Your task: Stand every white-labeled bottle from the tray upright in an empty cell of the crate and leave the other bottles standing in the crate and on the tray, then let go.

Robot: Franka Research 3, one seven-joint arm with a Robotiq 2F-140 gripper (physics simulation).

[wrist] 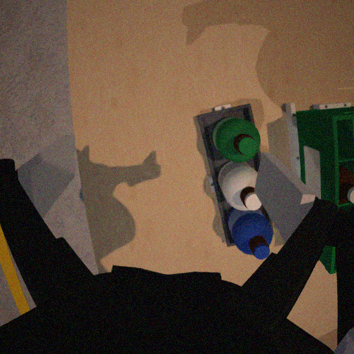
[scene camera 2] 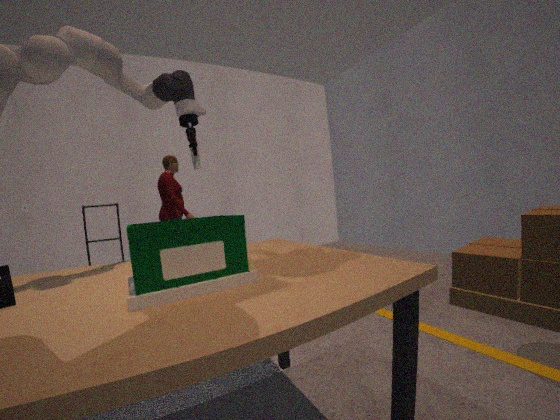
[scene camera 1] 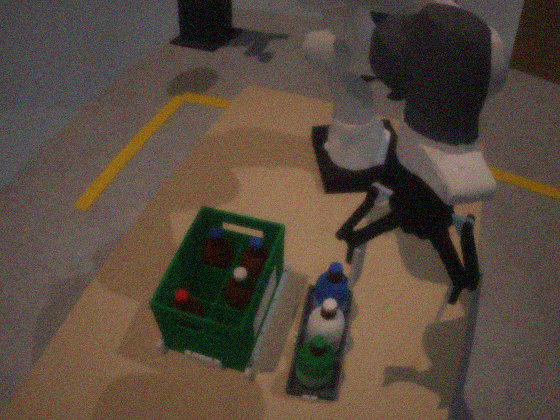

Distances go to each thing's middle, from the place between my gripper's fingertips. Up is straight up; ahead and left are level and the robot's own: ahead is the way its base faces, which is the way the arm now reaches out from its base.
Scene:
My gripper is now 290 mm above the green bottle [scene camera 1: 315, 360], 110 mm to the left of it and 10 mm past it. Round my hand: white-capped bottle [scene camera 1: 239, 290] 310 mm to the right, 290 mm below, 80 mm behind.

